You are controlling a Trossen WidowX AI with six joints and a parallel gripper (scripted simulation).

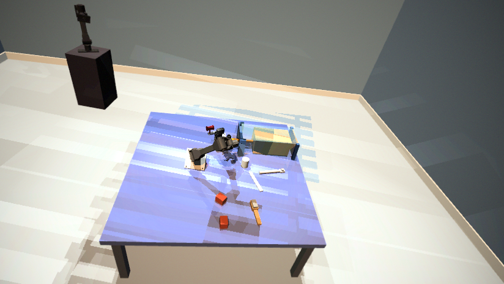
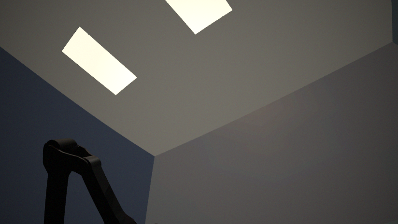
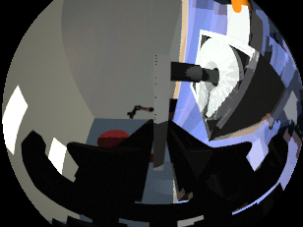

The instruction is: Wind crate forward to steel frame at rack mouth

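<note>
Right now the winch handle is 10 mm to the right of my gripper tip, 10 mm behind it and 10 mm above it. From my gripper tip the other things lie so: red piece (40 mm behind, 40 mm above, 30 mm to the right); then blue steel frame (200 mm ahead, 50 mm to the left, 30 mm below); then grey winch (100 mm below, 30 mm ahead, 20 mm to the left).
</note>
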